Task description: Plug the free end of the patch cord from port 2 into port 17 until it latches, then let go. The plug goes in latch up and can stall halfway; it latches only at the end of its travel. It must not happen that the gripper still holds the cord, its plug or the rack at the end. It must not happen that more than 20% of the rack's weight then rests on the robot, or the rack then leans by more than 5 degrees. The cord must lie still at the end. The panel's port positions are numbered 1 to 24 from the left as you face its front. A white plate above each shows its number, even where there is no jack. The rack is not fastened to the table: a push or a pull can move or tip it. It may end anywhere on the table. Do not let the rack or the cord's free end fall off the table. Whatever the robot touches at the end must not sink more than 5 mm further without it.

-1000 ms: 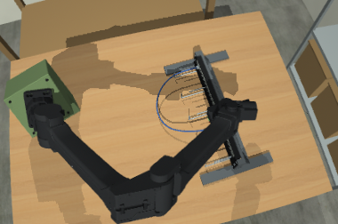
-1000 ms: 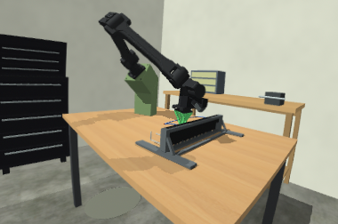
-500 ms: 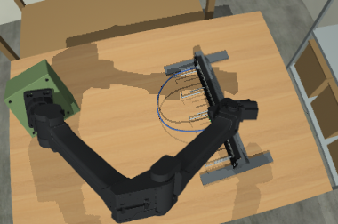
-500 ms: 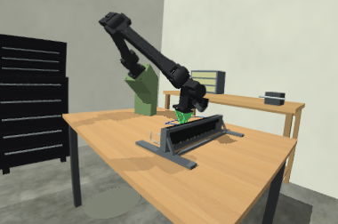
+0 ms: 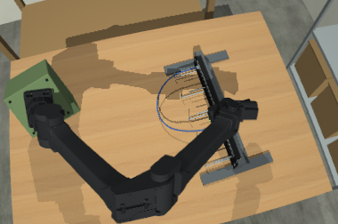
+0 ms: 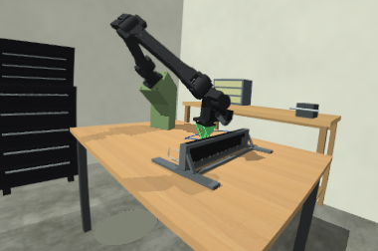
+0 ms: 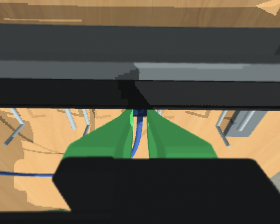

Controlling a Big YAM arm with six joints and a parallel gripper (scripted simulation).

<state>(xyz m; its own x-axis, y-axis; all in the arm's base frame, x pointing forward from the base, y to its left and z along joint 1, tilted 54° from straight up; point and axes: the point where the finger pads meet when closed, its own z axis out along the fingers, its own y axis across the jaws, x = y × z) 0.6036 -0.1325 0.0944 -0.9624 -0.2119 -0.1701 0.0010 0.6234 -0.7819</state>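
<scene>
Right now the plug is 2 cm ahead of my hand.
</scene>
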